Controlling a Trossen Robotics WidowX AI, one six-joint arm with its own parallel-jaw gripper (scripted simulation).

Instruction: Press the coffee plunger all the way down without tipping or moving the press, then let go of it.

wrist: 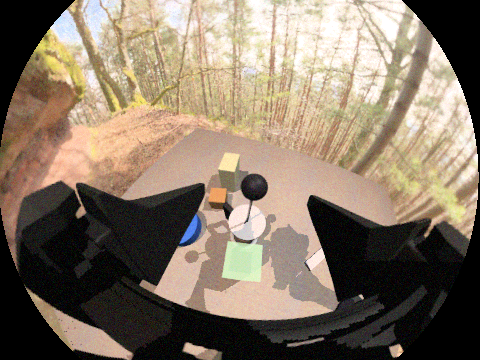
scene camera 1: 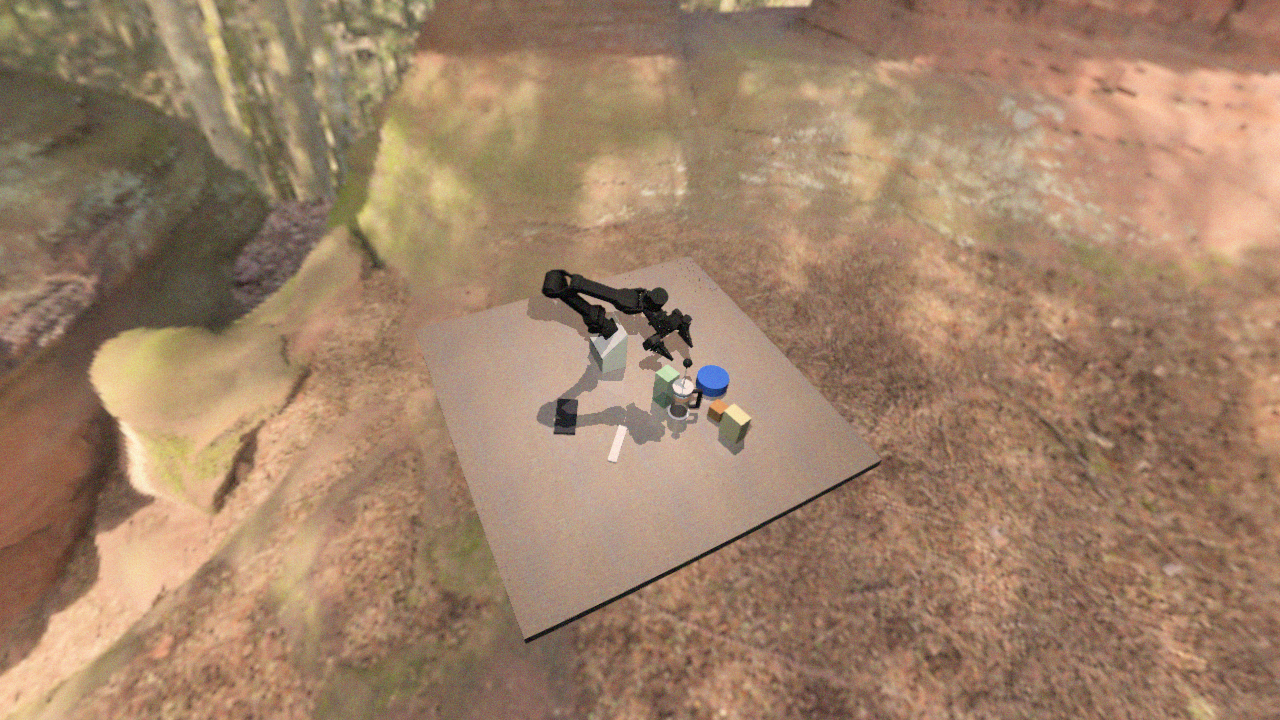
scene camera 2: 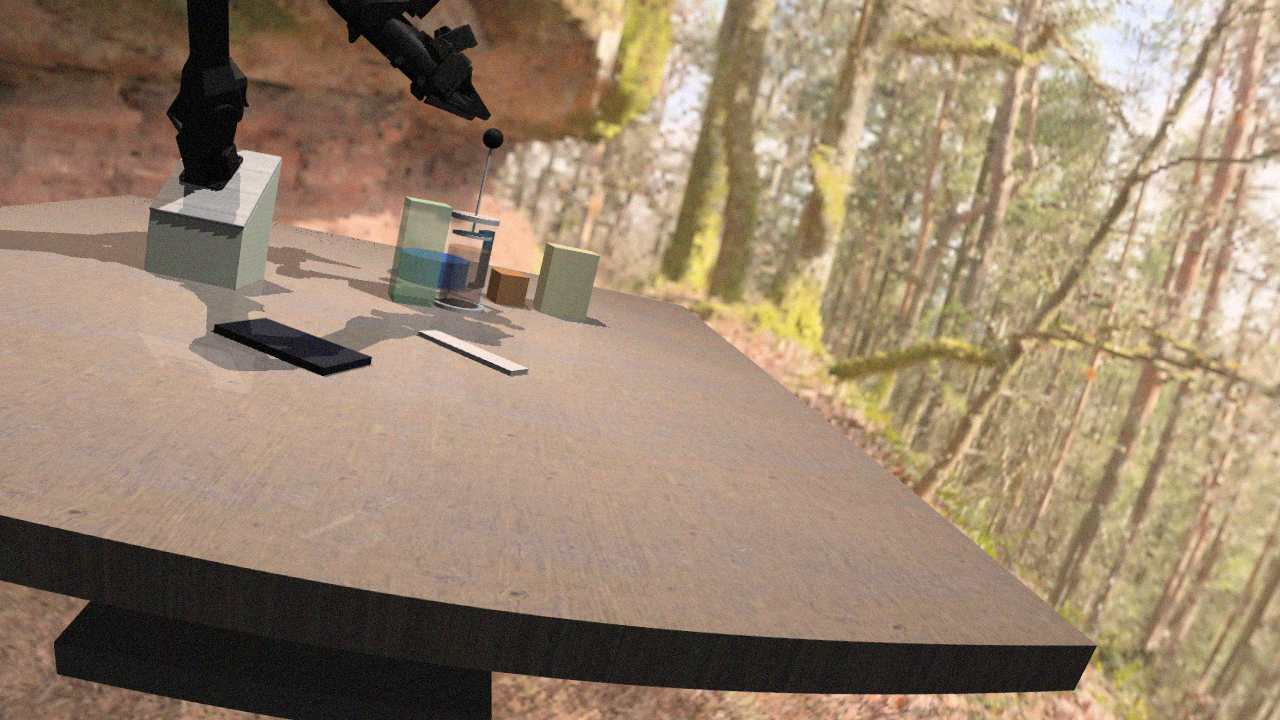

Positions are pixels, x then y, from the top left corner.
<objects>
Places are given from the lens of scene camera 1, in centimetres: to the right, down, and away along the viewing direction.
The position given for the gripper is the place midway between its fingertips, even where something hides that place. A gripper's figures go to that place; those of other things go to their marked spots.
gripper (scene camera 1: 682, 353): 14, -2, 174
pale green block (scene camera 1: 664, 378): 8, 6, 184
glass coffee press (scene camera 1: 678, 410): 13, 18, 187
</objects>
